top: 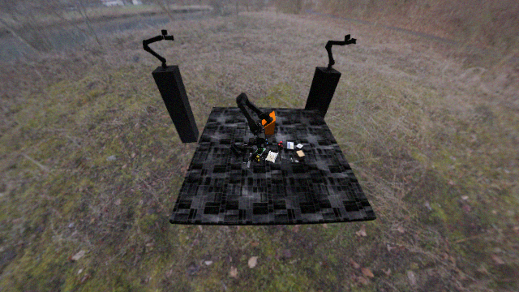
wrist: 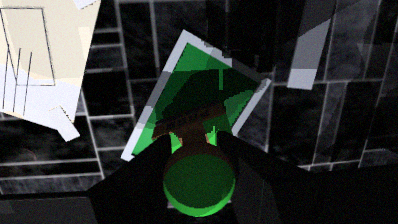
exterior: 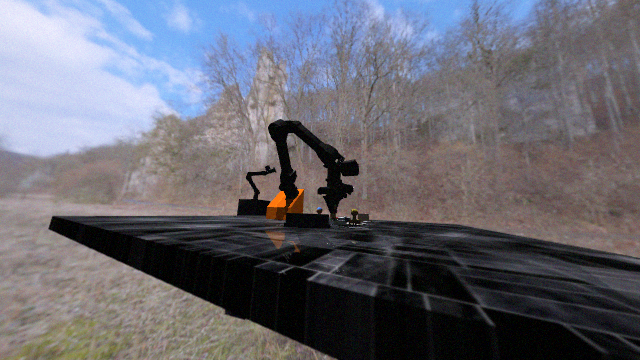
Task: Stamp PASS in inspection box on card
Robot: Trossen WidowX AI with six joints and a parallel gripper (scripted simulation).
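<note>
The green ink pad is 40 mm below my gripper tip. From my gripper tip the other things lie so: green stamp right at my gripper tip; then yellow stamp 90 mm ahead, 40 mm to the right, 20 mm below; then blue stamp 80 mm behind, 60 mm to the left, 20 mm below.
</note>
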